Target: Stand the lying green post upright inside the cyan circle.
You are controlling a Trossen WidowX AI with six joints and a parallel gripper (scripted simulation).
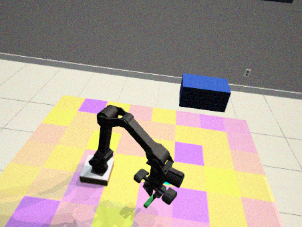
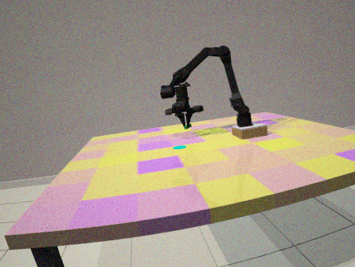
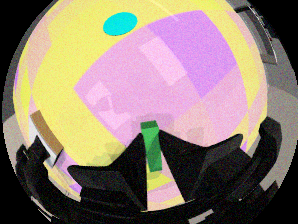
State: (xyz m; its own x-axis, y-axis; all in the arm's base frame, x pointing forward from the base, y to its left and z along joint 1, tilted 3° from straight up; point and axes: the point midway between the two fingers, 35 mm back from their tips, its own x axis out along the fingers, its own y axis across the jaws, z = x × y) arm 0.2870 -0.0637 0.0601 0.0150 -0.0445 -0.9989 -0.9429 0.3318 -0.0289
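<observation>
Now: gripper tip 3 cm short of the cyan circle, 17 cm to the right of it and 6 cm above it. The rest, counted from my gripper tip: green post 1 cm behind, 2 cm to the right.
</observation>
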